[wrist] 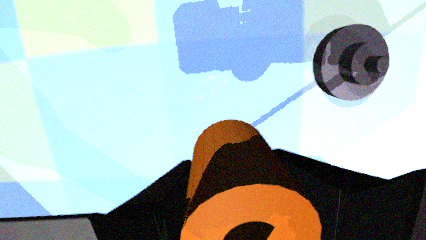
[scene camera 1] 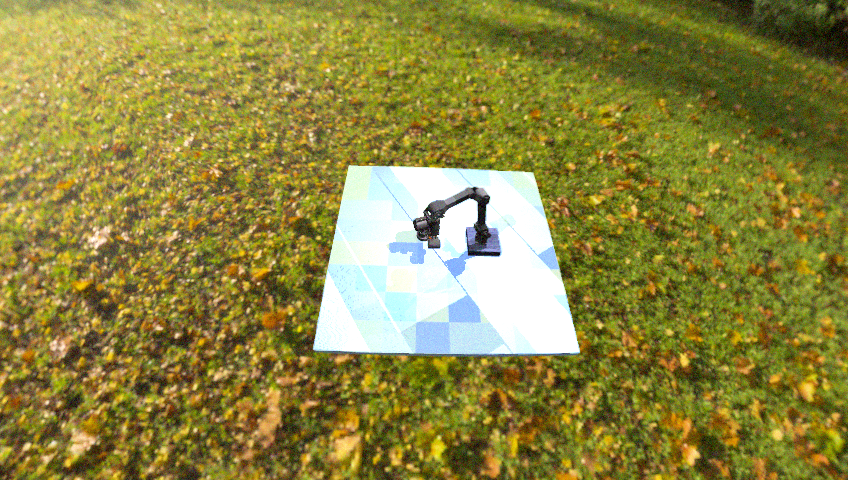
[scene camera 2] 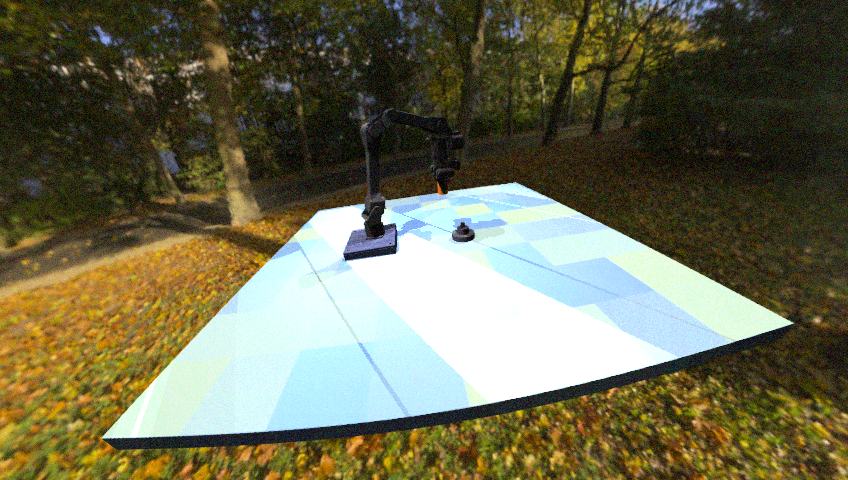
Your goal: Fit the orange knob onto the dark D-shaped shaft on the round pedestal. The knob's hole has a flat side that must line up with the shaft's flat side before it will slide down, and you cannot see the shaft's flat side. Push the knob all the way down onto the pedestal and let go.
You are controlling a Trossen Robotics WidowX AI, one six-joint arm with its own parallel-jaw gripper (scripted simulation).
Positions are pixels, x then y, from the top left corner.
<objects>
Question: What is my gripper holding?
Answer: An orange knob.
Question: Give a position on a dark pedestal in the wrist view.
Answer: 350,62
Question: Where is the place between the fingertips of my gripper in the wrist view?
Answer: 232,163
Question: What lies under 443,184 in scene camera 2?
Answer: My gripper.
</objects>
